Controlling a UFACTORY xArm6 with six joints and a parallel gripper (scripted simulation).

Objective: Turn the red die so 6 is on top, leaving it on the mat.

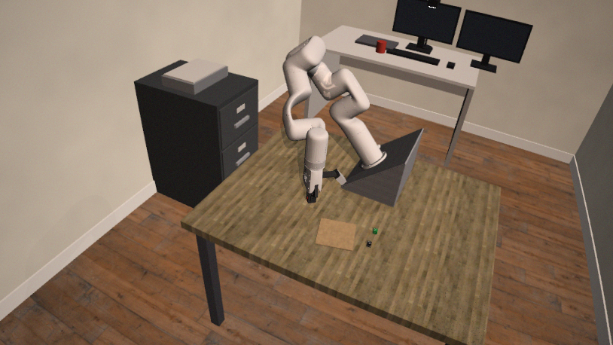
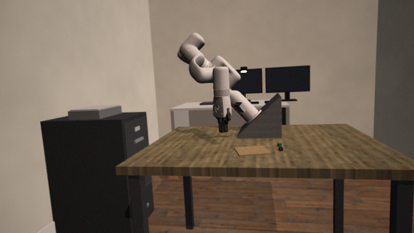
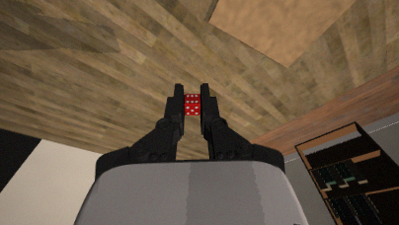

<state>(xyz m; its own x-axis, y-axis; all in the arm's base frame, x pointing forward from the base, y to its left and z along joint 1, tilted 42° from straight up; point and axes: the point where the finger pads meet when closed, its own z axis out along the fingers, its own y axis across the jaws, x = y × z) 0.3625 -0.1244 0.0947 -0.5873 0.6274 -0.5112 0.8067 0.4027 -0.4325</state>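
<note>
Now: hand 130 mm to the right of the tan mat, 100 mm above it and 40 mm short of it. Round my hand: red die: 10 mm to the right, 10 mm below; black die: 260 mm to the left, 100 mm below, 50 mm ahead; green die: 260 mm to the left, 100 mm below, 30 mm behind.
</note>
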